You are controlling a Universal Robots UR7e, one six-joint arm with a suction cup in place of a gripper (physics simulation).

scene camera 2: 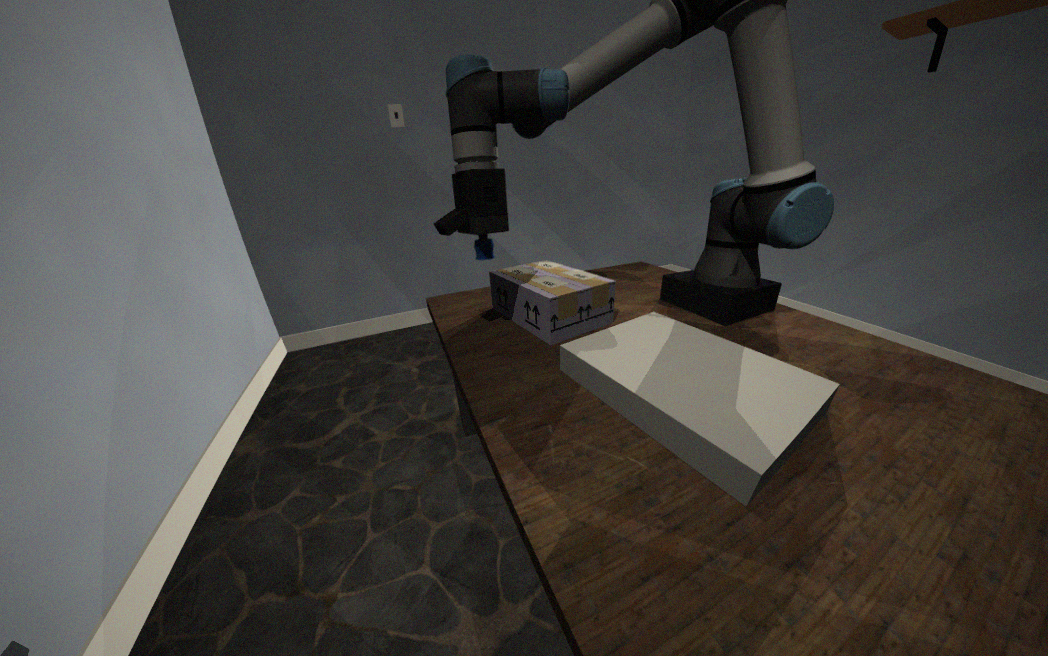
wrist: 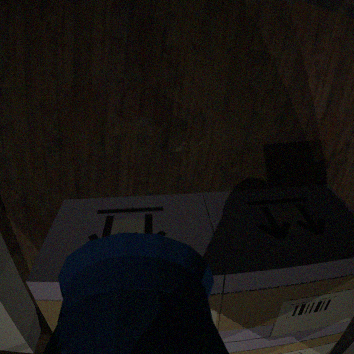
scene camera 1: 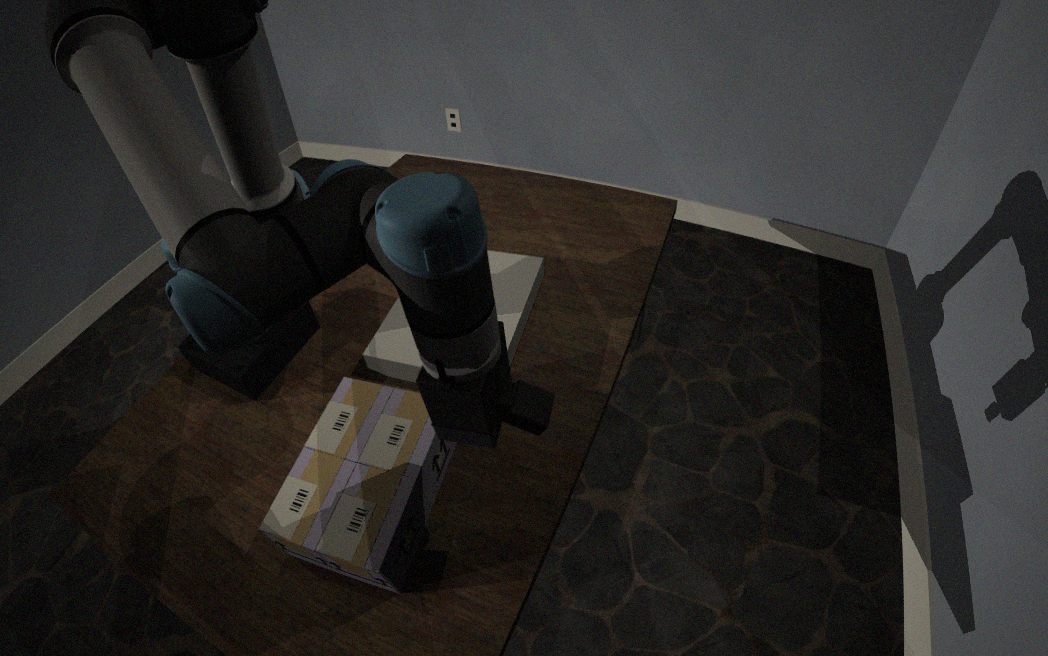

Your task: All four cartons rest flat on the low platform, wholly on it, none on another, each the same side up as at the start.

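Pixels of known places: hand at its tool point: [scene camera 2: 485, 257] [wrist: 136, 291]; arm's base at its link origin: [scene camera 2: 725, 279].
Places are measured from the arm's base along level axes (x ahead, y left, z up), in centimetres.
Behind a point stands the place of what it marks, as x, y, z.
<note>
Four yellow-and-lilac cartons stand on the table in a tight two-by-two block, barcode labels up: the back left carton [scene camera 1: 332, 427] @[31.7, -19.7, 3.0], the back right carton [scene camera 1: 388, 442] @[40.8, -20.2, 3.0] [wrist: 127, 216] @[46.6, -17.8, -3.8], the front left carton [scene camera 1: 293, 506] @[31.6, -32.3, 3.0] and the front right carton [scene camera 1: 348, 532] @[40.3, -33.6, 3.0] [wrist: 295, 310] @[40.9, -30.3, 3.0]. The low platform [scene camera 1: 521, 270] @[49.5, 23.7, -2.2] [scene camera 2: 696, 386] @[44.6, 16.8, -2.1] is pale and bare where it shows. My gripper [scene camera 2: 484, 253] [wrist: 135, 262], a blue suction cup, hangs above carton height with a gap under it and holds no carton. In scene camera 1 the cup is hidden behind the black tool body.
The wooden table [scene camera 1: 603, 232] @[63.8, 46.0, -7.0] [scene camera 2: 912, 541] @[44.9, 40.8, -6.9] bears the cartons, the platform and the arm's black base [scene camera 1: 251, 351] @[6.8, -7.1, 0.0] [scene camera 2: 719, 297] @[11.2, 3.9, -1.1]. The table's long edge runs beside the cartons and platform, with stone floor beyond. A wall shelf [scene camera 2: 966, 17] is high up at the right.
</note>
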